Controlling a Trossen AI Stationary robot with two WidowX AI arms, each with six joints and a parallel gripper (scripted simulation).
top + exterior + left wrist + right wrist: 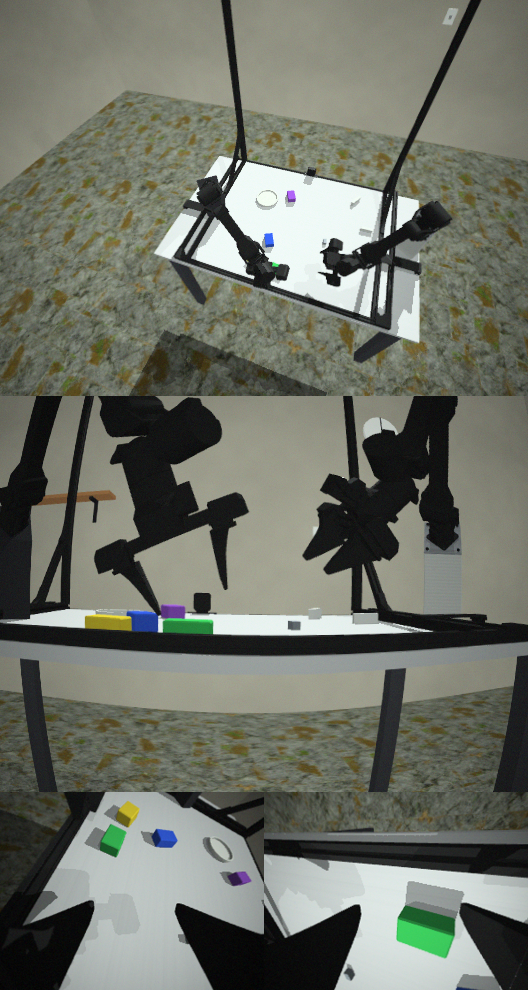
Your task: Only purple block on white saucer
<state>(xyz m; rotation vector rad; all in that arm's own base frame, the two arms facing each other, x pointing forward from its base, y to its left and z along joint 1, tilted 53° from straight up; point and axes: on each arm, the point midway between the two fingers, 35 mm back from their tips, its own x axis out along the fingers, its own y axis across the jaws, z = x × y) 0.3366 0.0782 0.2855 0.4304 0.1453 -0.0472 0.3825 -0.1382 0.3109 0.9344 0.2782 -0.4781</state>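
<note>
The purple block lies 500 mm behind my right hand, 10 mm to the right of it and 70 mm below it. Also, from my right hand: green block 60 mm behind, 10 mm to the left, 70 mm below; then blue block 200 mm behind, 60 mm to the right, 70 mm below; then yellow block 80 mm behind, 110 mm to the right, 70 mm below.
</note>
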